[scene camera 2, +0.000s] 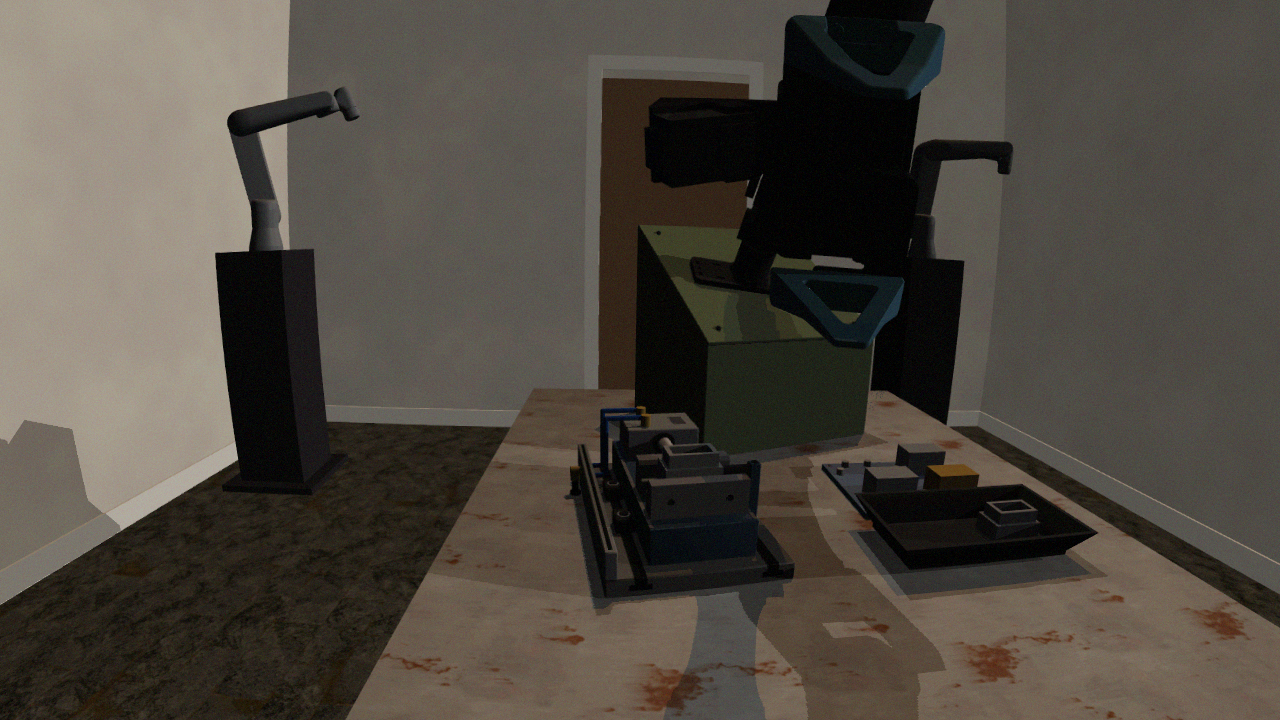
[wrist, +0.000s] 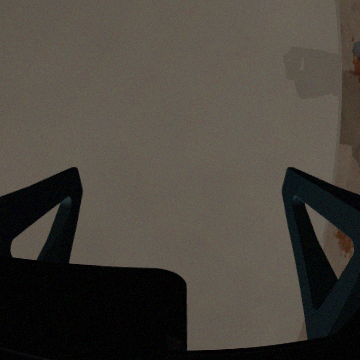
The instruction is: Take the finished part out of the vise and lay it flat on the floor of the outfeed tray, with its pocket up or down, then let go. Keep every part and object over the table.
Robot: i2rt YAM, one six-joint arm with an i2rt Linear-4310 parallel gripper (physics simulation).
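Places are measured from the arm's base along level axes (x ahead, y left, z up), in millimetres.
Pixels of known places: gripper, fingertip midpoint: (scene camera 2: pixel 869 230) (wrist: pixel 181 178); arm's base, origin of the base link: (scene camera 2: pixel 746 280).
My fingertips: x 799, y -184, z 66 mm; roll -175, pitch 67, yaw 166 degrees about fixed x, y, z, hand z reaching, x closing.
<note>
Ahead of a thing's pixels: the offset from my fingertips to its top centre. "spot": to the spot under its first point.
The finished part {366 mm back, 10 mm left, 214 mm down} (scene camera 2: pixel 691 455), a small grey block with a rectangular pocket facing up, sits between the jaws of the vise {431 mm back, 0 mm left, 230 mm down} (scene camera 2: pixel 698 499), left of the table's middle. The outfeed tray (scene camera 2: pixel 975 554) is black with sloping walls and stands at the right. A similar pocketed grey part {312 mm back, 384 mm left, 282 mm down} (scene camera 2: pixel 1010 514) lies in it, pocket up, toward its right side. My gripper (scene camera 2: pixel 884 219) (wrist: pixel 181 178) is open and empty, with blue fingers spread wide. It hangs high above the table, well above the vise and the tray. The vise and the part do not show in the wrist view.
Blue bent tubes {spot: 500 mm back, 71 mm right, 253 mm down} (scene camera 2: pixel 605 443) stand at the vise's back left, and a dark rail {spot: 362 mm back, 86 mm right, 279 mm down} (scene camera 2: pixel 597 510) runs along its left side. A large green cabinet (scene camera 2: pixel 787 394) stands behind. Behind the tray, a plate {484 mm back, 343 mm left, 321 mm down} (scene camera 2: pixel 844 477) bears grey blocks {527 mm back, 392 mm left, 285 mm down} (scene camera 2: pixel 920 457) and a yellow block {437 mm back, 386 mm left, 285 mm down} (scene camera 2: pixel 951 476).
</note>
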